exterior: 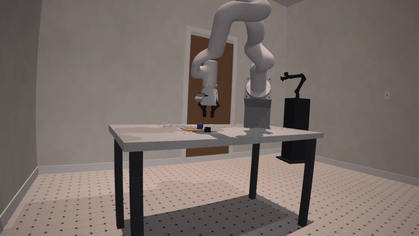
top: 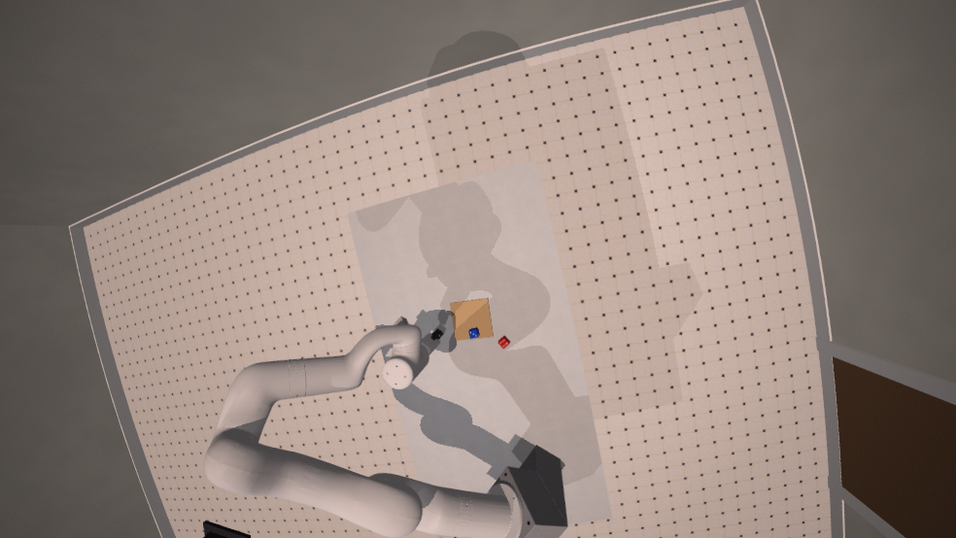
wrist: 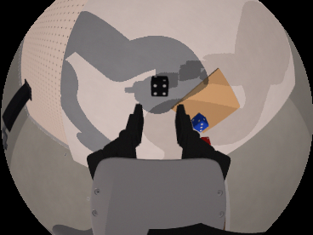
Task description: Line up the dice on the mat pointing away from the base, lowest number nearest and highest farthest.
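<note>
My gripper is now 9 cm above the black die. From my hand the other things lie so: blue die: 13 cm to the right, 9 cm below, 2 cm ahead; then tan mat: 12 cm to the right, 11 cm below, 6 cm ahead; then red die: 24 cm to the right, 9 cm below.
</note>
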